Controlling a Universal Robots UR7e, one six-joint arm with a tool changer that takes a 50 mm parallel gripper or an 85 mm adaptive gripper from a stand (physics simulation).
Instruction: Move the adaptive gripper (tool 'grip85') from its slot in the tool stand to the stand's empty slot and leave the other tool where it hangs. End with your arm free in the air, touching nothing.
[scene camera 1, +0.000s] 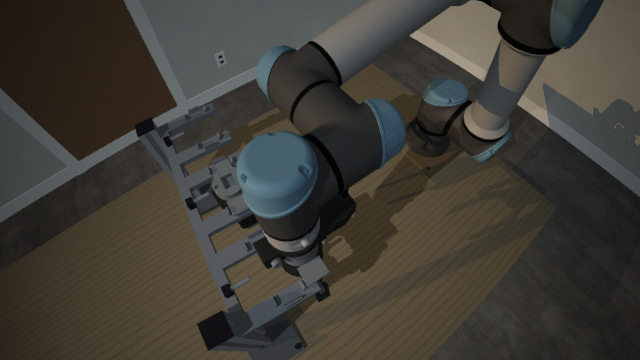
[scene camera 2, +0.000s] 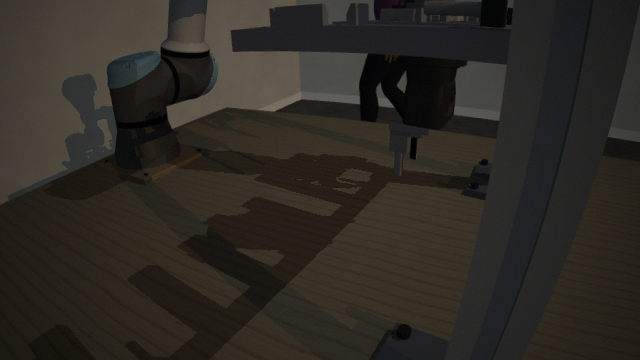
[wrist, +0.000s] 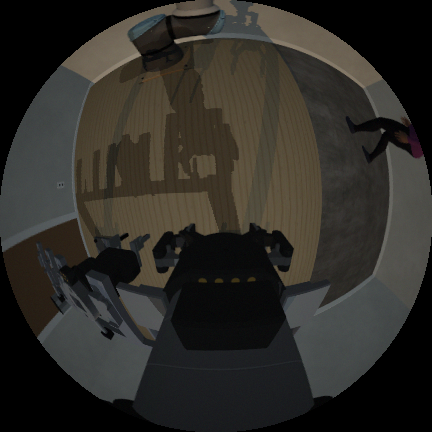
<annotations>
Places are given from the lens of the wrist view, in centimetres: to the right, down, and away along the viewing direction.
parallel gripper (wrist: 123, 265): -14, 7, 16
adaptive gripper (wrist: 221, 256): 0, 1, 5
The marked spots on the parallel gripper and the adaptive gripper are 19 cm apart.
</annotations>
